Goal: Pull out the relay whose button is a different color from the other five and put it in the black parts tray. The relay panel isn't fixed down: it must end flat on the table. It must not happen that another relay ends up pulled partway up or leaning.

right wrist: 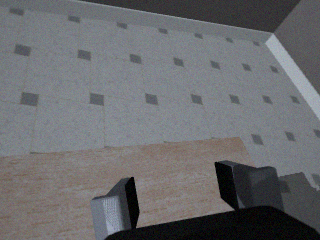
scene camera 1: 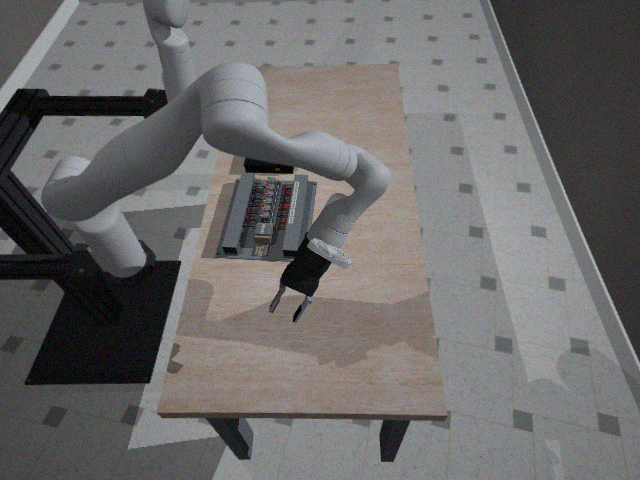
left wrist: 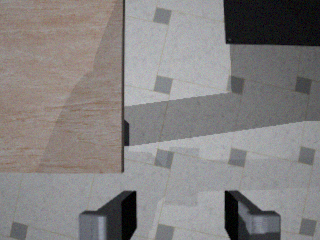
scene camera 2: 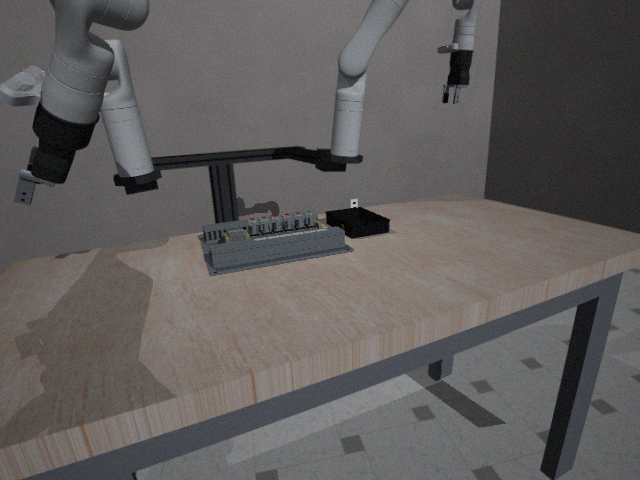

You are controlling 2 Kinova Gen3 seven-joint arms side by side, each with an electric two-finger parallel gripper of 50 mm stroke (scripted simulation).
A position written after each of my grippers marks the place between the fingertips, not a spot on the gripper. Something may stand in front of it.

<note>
In view: my left gripper (scene camera 2: pixel 450 103), my right gripper (scene camera 2: pixel 27 191), a grey relay panel (scene camera 1: pixel 279 240) and a black parts tray (scene camera 2: pixel 357 222).
The grey relay panel shows as well in scene camera 2 (scene camera 2: pixel 235 253). My left gripper is seen too in the left wrist view (left wrist: pixel 180 209). My right gripper also shows in the right wrist view (right wrist: pixel 177 187) and in scene camera 1 (scene camera 1: pixel 282 314). The right wrist view misses the grey relay panel: it is out of frame. The left wrist view does not show the grey relay panel: it is out of frame.
</note>
